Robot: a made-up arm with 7 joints.
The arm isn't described. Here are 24 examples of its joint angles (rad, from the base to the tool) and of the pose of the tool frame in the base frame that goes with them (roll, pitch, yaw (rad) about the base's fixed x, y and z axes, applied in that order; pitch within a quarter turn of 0, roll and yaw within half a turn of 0; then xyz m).
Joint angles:
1: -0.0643 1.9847 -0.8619 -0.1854 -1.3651 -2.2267 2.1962
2: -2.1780 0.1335 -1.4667 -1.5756 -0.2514 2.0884 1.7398
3: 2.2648 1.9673 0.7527 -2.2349 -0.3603 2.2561 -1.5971
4: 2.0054 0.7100 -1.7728 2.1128 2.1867 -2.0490 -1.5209
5: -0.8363 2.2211 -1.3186 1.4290 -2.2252 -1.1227 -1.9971
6: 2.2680 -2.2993 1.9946 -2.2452 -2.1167 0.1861 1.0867
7: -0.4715 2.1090 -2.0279 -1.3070 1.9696 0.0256 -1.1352
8: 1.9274 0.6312 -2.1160 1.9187 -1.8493 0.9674 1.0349
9: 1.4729 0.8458 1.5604 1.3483 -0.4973 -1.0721 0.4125
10: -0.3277 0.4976 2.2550 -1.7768 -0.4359 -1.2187 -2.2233
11: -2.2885 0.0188 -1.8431 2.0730 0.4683 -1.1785 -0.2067
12: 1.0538 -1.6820 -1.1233 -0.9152 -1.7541 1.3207 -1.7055
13: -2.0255 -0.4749 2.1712 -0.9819 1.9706 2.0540 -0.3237
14: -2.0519 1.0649 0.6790 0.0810 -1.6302 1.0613 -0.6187
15: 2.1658 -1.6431 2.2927 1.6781 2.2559 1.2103 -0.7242
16: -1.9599 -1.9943 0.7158 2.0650 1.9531 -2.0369 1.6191
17: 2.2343 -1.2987 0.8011 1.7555 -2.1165 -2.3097 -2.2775
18: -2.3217 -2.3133 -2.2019 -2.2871 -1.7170 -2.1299 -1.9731
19: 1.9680 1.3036 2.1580 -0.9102 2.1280 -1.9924 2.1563
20: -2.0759 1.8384 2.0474 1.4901 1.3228 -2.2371 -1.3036
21: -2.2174 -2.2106 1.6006 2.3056 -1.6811 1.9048 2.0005
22: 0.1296 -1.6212 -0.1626 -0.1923 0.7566 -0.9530 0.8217
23: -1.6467 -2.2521 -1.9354 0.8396 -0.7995 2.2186 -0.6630
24: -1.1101 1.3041 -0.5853 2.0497 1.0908 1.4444 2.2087
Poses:
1: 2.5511 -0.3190 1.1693 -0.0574 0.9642 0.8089
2: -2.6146 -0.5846 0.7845 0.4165 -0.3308 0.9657
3: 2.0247 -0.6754 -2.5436 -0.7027 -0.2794 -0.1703
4: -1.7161 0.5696 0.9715 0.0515 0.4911 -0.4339
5: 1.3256 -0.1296 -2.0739 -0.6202 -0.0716 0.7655
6: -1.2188 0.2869 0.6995 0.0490 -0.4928 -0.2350
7: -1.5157 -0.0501 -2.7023 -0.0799 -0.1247 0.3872
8: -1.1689 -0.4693 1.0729 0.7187 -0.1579 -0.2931
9: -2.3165 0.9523 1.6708 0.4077 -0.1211 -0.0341
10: 1.6713 -0.2386 -2.8437 -0.6467 0.4471 0.3327
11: -2.7658 -0.2252 -0.8628 0.1806 0.0554 -0.0604
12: -0.2940 -0.0530 2.4528 -0.5875 0.3356 0.4810
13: 2.8258 -0.6733 2.2373 0.2237 0.1122 0.0356
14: 2.4128 -0.6190 0.2882 0.3427 -0.2195 0.2301
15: 2.4736 0.9380 -2.6706 -0.1873 0.2284 -0.1061
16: -1.0099 1.2442 -2.7253 -0.3362 0.5080 -0.0254
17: -2.7975 0.9309 -2.4325 -0.3124 -0.3903 -0.7498
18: -2.4366 -0.9856 1.6519 -0.5506 0.4902 0.7011
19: 1.0707 0.6537 -0.5361 0.6234 -0.0693 -0.9440
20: -0.7194 -0.3629 2.4779 -0.1972 -0.3597 1.1987
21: -2.4024 -1.1424 1.6822 0.0679 -0.2243 1.0220
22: -0.6646 -0.1327 -2.4593 -0.2307 0.4537 -0.2482
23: -0.2098 -0.9970 0.3009 -0.6327 -0.1446 0.5396
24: 0.9075 1.1391 -0.7970 0.5469 0.4889 -0.2795
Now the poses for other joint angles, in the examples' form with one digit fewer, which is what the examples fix.
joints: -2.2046 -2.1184 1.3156 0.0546 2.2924 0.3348 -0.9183
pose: -2.632 -0.960 1.859 -0.534 0.360 0.263
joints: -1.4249 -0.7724 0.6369 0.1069 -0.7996 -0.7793 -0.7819
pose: 0.496 0.044 -0.364 -0.041 -0.057 0.626
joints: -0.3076 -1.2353 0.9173 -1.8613 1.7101 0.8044 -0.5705
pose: 2.537 -0.585 1.208 0.230 0.154 -0.169
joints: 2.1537 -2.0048 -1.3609 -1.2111 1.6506 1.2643 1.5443
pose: 0.410 -0.841 -1.657 0.060 -0.669 -0.204
